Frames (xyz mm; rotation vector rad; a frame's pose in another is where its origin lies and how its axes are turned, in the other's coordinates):
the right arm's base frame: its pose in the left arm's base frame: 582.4 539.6 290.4 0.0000 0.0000 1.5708
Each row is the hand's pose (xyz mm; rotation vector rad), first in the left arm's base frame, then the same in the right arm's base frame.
Working: the left arm's base frame: its pose in the right arm's base frame: -539.6 582.4 -290.4 0.0000 0.0000 -1.5708

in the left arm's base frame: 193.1 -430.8 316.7 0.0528 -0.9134 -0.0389
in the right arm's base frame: -970.4 389.3 26.3 -0.6752 -0.7580 -1.4884
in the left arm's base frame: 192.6 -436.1 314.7 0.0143 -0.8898 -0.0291
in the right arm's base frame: -975.7 389.8 24.3 -0.6862 -0.7086 -1.4854
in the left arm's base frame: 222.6 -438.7 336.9 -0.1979 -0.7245 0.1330
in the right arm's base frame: -978.3 359.8 46.5 -0.7084 -0.4044 -1.3586
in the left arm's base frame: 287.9 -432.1 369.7 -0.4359 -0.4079 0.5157
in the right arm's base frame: -971.7 294.5 79.3 -0.6166 0.0205 -1.0080
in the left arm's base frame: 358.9 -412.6 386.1 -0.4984 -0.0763 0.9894
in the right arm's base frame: -952.2 223.5 95.7 -0.3947 0.2899 -0.5499
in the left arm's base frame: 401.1 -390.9 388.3 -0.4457 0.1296 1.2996
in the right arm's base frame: -930.5 181.3 97.9 -0.2083 0.3792 -0.2455
